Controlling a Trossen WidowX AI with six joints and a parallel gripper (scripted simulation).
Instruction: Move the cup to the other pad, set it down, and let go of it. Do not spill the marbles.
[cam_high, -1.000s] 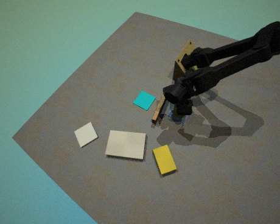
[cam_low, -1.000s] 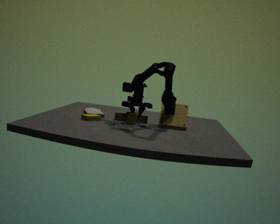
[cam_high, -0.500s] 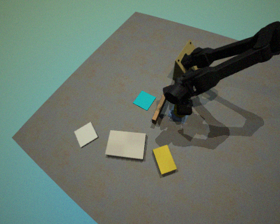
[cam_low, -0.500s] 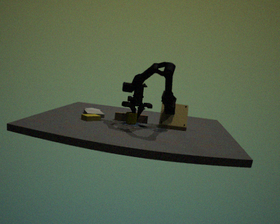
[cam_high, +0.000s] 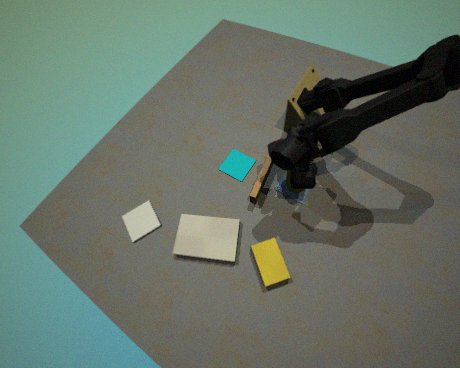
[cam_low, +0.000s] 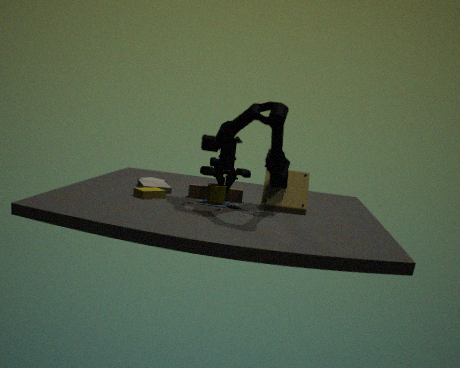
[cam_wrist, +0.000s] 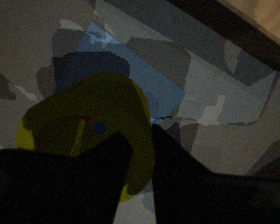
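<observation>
The light blue pad lies 30 mm ahead of my gripper tip, 10 mm to the left of it and 50 mm below it. The rest, counted from my gripper tip: blue marble: 30 mm ahead, 30 mm to the left, 20 mm below; then yellow cup: 20 mm ahead, 10 mm to the left; then wooden bar: 30 mm ahead, 90 mm to the right, 20 mm below.
</observation>
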